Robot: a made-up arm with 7 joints. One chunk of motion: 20 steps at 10 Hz.
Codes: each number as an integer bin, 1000 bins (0 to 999) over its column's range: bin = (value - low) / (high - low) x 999, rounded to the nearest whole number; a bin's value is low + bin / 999 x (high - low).
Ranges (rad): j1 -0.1..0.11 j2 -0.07..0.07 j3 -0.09..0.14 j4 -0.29..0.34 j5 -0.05..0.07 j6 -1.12..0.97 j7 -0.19..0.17
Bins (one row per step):
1: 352 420 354 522 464 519 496
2: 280 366 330 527 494 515 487
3: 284 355 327 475 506 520 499
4: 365 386 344 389 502 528 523
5: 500 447 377 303 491 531 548
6: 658 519 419 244 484 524 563
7: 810 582 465 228 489 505 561
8: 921 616 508 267 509 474 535
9: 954 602 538 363 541 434 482
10: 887 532 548 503 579 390 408
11: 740 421 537 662 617 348 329
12: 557 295 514 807 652 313 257
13: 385 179 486 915 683 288 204
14: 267 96 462 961 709 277 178
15: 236 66 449 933 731 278 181
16: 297 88 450 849 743 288 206
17: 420 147 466 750 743 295 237
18: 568 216 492 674 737 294 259
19: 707 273 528 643 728 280 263
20: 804 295 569 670 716 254 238
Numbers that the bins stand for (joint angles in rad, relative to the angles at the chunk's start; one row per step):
1: -0.0260 -0.0111 -0.0085 0.0392 0.0057 -0.0342 -0.0113
2: -0.0411 -0.0187 -0.0140 0.0423 0.0093 -0.0426 -0.0145
3: -0.0403 -0.0203 -0.0147 0.0095 0.0108 -0.0321 -0.0102
4: -0.0233 -0.0159 -0.0108 -0.0447 0.0103 -0.0154 -0.0015
5: 0.0051 -0.0074 -0.0032 -0.0989 0.0090 -0.0091 0.0075
6: 0.0383 0.0027 0.0065 -0.1361 0.0081 -0.0237 0.0129
7: 0.0703 0.0116 0.0171 -0.1462 0.0087 -0.0635 0.0122
8: 0.0936 0.0163 0.0270 -0.1216 0.0111 -0.1283 0.0028
9: 0.1005 0.0144 0.0339 -0.0611 0.0150 -0.2120 -0.0163
10: 0.0865 0.0046 0.0362 0.0272 0.0195 -0.3041 -0.0430
11: 0.0556 -0.0110 0.0336 0.1275 0.0241 -0.3920 -0.0714
12: 0.0171 -0.0287 0.0283 0.2189 0.0283 -0.4652 -0.0974
13: -0.0191 -0.0449 0.0219 0.2870 0.0320 -0.5175 -0.1165
14: -0.0439 -0.0565 0.0164 0.3160 0.0352 -0.5405 -0.1259
15: -0.0504 -0.0608 0.0134 0.2984 0.0378 -0.5384 -0.1248
16: -0.0376 -0.0577 0.0136 0.2454 0.0392 -0.5175 -0.1158
17: -0.0117 -0.0494 0.0173 0.1830 0.0392 -0.5028 -0.1046
18: 0.0194 -0.0397 0.0233 0.1350 0.0385 -0.5049 -0.0967
19: 0.0486 -0.0317 0.0316 0.1155 0.0374 -0.5342 -0.0952
20: 0.0690 -0.0287 0.0410 0.1325 0.0360 -0.5886 -0.1042

